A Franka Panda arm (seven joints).
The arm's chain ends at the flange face. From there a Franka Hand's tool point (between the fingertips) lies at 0.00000 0.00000 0.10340 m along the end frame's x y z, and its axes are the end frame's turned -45 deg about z.
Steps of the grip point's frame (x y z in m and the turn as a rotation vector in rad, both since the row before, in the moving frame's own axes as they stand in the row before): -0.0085, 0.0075, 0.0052, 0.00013, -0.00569, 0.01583; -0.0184, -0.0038, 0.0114, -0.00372, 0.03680, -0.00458; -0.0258, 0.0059, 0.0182, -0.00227, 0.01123, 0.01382
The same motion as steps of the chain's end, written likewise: -0.0003, 0.0109, 0.0052, -0.00393, -0.00412, 0.01583; -0.0187, 0.0127, 0.0115, 0.02339, 0.02865, -0.00458; -0.0151, 0.0231, 0.0182, 0.00634, 0.00955, 0.01382
